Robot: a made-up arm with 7 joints. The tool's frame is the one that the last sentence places. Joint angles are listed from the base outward.
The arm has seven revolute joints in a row. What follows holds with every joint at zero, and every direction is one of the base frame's.
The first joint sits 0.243 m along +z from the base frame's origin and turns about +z.
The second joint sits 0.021 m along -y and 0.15 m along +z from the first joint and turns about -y.
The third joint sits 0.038 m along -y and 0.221 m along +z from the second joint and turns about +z.
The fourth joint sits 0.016 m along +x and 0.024 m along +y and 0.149 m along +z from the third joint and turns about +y.
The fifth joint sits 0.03 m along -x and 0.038 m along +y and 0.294 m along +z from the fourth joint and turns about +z.
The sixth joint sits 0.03 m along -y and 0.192 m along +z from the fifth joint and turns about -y.
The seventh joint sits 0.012 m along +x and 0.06 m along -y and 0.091 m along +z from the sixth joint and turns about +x.
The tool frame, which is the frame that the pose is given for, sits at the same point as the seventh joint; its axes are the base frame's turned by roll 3.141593, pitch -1.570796 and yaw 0 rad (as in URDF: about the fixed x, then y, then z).
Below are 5 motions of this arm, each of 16 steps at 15 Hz.
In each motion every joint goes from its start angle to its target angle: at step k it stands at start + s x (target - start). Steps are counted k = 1, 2, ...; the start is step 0. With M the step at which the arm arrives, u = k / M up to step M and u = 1 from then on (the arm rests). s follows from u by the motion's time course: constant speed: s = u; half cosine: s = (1 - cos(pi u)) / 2; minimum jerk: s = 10 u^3 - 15 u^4 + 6 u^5.
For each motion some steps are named. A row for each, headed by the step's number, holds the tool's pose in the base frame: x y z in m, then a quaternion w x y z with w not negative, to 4 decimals.
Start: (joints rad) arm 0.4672 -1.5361 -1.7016 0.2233 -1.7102 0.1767 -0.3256
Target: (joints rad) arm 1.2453 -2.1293 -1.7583 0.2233 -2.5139 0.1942 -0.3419
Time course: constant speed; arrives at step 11
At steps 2, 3, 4, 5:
2: 0.8384 0.4584 0.2369 0.9701 -0.2411 0.0242 0.0134
3: 0.7976 0.5067 0.1804 0.9550 -0.2917 0.0211 0.0492
4: 0.7521 0.5489 0.1250 0.9359 -0.3414 0.0138 0.0857
5: 0.7028 0.5846 0.0708 0.9128 -0.3897 0.0025 0.1225

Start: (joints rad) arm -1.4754 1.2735 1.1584 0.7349 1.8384 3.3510 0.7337
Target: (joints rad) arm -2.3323 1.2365 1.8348 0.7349 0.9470 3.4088 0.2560
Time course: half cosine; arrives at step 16
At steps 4, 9, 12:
4: 0.2918 0.5805 0.5996 0.6235 0.3153 0.0736 -0.7116
9: 0.4887 0.4462 0.5452 0.3959 0.2389 -0.0330 -0.8860
12: 0.5715 0.3477 0.5176 0.2605 0.1905 -0.0874 -0.9425

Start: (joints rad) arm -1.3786 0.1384 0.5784 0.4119 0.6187 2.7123 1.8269
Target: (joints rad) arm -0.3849 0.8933 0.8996 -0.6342 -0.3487 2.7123 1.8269
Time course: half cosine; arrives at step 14
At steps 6, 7, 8, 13, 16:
6: -0.2739 0.2154 1.0981 0.6462 0.2565 -0.5950 -0.4032
7: -0.3815 0.2304 1.0379 0.6140 0.2933 -0.6549 -0.3289
8: -0.4844 0.2126 0.9634 0.5694 0.3445 -0.7009 -0.2567
13: -0.6833 -0.0422 0.6546 0.3586 0.5895 -0.7220 -0.0504
16: -0.6842 -0.0539 0.6440 0.3508 0.5986 -0.7188 -0.0449

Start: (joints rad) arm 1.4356 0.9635 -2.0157 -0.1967 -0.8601 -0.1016 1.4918
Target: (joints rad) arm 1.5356 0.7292 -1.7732 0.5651 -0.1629 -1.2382 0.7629
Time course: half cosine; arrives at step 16
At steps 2, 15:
2: -0.1859 -0.7051 0.9684 0.1310 0.0208 0.9469 -0.2927
15: 0.3422 -0.6099 0.8996 0.2444 -0.7989 0.4777 0.2716

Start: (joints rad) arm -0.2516 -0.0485 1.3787 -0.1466 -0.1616 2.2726 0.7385
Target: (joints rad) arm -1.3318 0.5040 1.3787 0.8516 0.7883 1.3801 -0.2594
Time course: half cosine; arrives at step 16
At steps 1, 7, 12, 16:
1: -0.0403 -0.2189 1.1795 0.6797 0.3896 0.0746 -0.6170
7: -0.0921 0.0376 1.2356 0.5829 0.0595 -0.0442 -0.8092
12: 0.1299 0.2835 1.1577 0.2677 -0.3534 -0.1524 -0.8833
16: 0.2431 0.2999 1.0977 0.1560 -0.4760 -0.1672 -0.8492

